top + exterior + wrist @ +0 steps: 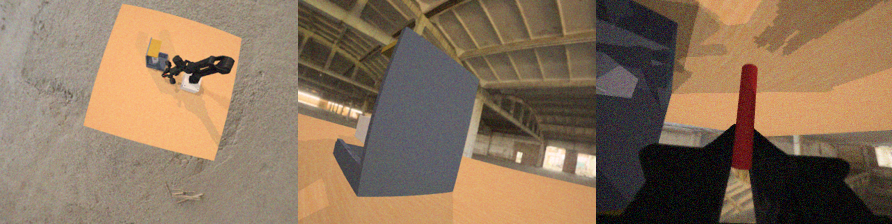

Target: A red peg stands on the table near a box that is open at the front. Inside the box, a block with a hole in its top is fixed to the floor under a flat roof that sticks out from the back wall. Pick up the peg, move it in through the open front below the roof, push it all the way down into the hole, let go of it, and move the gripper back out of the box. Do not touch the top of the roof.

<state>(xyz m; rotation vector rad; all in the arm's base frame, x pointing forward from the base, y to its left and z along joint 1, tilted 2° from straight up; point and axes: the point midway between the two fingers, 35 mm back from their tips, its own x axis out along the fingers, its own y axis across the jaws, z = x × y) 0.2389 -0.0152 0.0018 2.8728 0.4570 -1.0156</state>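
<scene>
My gripper tip is now 12 cm short of the blue wall, 18 cm to the left of it and 3 cm below it. From my gripper tip the other things lie so: red peg: 3 cm behind, 1 cm to the right, 1 cm below; then yellow roof: 8 cm ahead, 17 cm to the right, 12 cm above.
</scene>
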